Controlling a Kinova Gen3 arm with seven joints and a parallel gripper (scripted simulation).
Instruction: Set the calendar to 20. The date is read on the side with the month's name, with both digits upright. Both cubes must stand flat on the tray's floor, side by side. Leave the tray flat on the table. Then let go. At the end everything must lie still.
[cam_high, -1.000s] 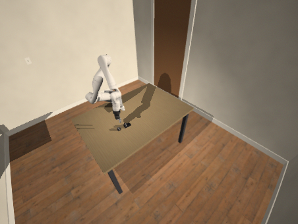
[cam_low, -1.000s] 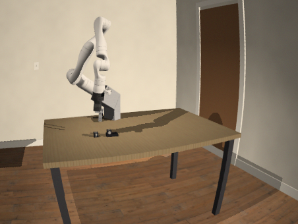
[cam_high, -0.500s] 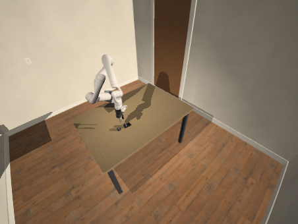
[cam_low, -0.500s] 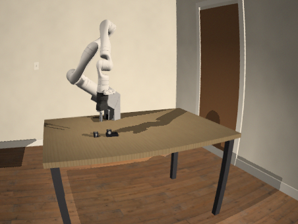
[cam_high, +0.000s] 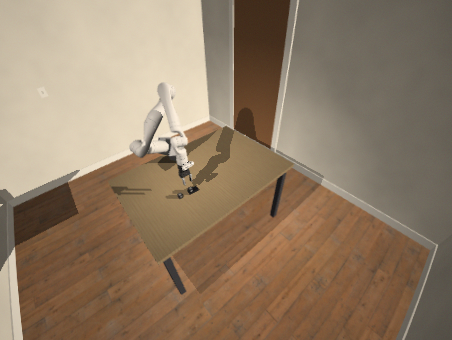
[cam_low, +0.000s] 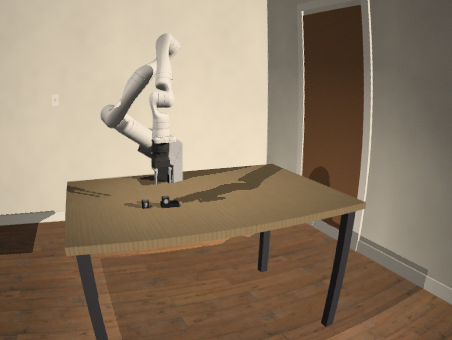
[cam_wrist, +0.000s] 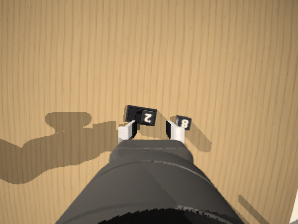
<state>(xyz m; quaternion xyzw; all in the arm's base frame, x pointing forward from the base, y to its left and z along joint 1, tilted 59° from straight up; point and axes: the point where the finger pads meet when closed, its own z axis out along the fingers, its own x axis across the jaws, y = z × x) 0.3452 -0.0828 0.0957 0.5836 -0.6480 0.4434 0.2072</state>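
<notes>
The dark tray is 11 cm below my hand, 2 cm to the left of it and 1 cm ahead of it. The rest, counted from my hand: dark cube: 10 cm below, 8 cm to the right, 3 cm behind.
</notes>
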